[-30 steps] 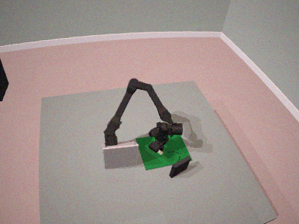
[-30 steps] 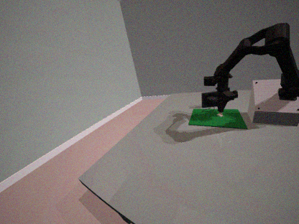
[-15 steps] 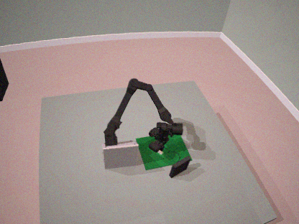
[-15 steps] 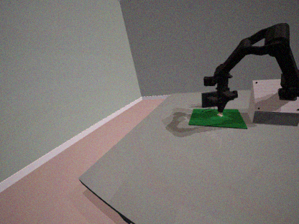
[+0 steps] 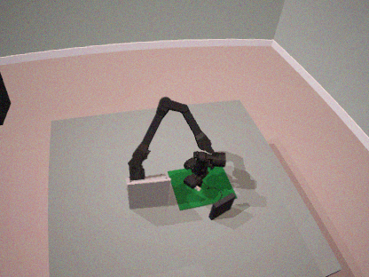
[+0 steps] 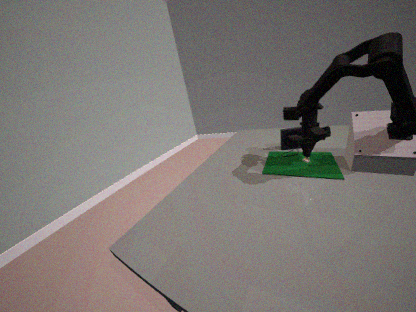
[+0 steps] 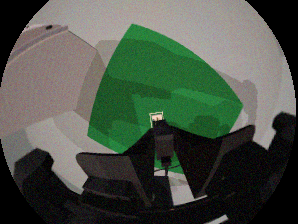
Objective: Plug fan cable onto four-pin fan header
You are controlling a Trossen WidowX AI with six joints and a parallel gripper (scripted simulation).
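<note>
My gripper tip is now 1 cm below the fan plug. Also, from my gripper tip: green board (3 cm ahead, 1 cm to the left, 6 cm below); then dark fan (8 cm ahead, 15 cm to the right, 2 cm above); then fan header (4 cm below).
</note>
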